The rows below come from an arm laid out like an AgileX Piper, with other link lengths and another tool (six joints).
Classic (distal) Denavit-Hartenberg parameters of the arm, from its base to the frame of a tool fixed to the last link. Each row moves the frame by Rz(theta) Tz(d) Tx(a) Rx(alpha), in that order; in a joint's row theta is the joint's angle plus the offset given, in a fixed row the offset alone. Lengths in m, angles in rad.
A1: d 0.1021, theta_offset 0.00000, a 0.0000, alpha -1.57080
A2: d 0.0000, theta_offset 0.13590, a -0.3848, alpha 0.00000
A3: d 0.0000, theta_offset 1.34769, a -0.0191, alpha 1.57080
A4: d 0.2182, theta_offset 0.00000, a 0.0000, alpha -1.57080
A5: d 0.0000, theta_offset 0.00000, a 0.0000, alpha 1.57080
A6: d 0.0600, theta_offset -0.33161, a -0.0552, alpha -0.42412
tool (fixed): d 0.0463, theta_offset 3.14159, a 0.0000, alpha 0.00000
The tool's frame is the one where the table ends.
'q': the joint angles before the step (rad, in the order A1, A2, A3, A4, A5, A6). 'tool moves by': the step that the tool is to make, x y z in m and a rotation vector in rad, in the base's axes. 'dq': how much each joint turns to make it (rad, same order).
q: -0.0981 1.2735 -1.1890 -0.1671 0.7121 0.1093
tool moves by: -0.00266 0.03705 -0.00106 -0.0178 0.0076 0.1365
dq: 0.1447 0.0000 -0.0008 -0.0256 0.0092 0.0100
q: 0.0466 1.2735 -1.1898 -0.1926 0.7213 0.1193
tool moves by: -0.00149 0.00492 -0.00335 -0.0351 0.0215 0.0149
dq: 0.0294 0.0000 0.0000 -0.0438 0.0261 0.0135
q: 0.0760 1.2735 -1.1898 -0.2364 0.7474 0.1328
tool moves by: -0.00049 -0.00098 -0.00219 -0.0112 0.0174 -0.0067
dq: 0.0011 0.0000 0.0000 -0.0132 0.0195 0.0047
